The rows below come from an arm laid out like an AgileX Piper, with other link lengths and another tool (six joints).
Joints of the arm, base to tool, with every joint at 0 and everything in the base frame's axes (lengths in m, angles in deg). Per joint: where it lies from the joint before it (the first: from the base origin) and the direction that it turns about. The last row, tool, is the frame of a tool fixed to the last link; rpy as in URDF.
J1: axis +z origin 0 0 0.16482
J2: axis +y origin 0 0 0
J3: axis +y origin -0.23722 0 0.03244
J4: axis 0.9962 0 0.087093 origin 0.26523 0 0.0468
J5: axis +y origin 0 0 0
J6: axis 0.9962 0 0.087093 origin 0.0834 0 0.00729
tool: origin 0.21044 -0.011 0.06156 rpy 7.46 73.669 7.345
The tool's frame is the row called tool.
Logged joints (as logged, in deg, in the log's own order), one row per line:
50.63, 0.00, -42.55, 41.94, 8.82, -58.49
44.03, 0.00, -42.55, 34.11, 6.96, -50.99
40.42, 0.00, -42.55, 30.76, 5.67, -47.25
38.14, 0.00, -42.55, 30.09, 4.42, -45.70
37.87, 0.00, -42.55, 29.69, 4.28, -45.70
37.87, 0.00, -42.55, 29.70, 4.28, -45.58
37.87, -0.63, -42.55, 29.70, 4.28, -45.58
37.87, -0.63, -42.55, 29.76, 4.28, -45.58
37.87, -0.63, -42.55, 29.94, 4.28, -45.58
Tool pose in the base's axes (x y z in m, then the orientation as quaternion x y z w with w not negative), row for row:
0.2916, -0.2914, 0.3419, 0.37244, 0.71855, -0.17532, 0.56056
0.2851, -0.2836, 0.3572, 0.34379, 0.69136, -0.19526, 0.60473
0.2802, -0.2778, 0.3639, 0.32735, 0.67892, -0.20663, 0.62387
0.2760, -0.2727, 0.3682, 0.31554, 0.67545, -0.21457, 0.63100
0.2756, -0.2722, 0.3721, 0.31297, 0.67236, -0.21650, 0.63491
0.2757, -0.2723, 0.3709, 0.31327, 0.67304, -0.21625, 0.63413
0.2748, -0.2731, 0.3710, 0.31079, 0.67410, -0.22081, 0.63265
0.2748, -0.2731, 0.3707, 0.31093, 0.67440, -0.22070, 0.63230
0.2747, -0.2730, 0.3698, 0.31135, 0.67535, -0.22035, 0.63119
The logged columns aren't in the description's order. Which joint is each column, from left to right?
Columns, left to right: J2, J4, J1, J5, J6, J3.
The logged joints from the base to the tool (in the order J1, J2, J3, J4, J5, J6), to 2 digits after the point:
-42.55, 50.63, -58.49, 0.00, 41.94, 8.82
-42.55, 44.03, -50.99, 0.00, 34.11, 6.96
-42.55, 40.42, -47.25, 0.00, 30.76, 5.67
-42.55, 38.14, -45.70, 0.00, 30.09, 4.42
-42.55, 37.87, -45.70, 0.00, 29.69, 4.28
-42.55, 37.87, -45.58, 0.00, 29.70, 4.28
-42.55, 37.87, -45.58, -0.63, 29.70, 4.28
-42.55, 37.87, -45.58, -0.63, 29.76, 4.28
-42.55, 37.87, -45.58, -0.63, 29.94, 4.28

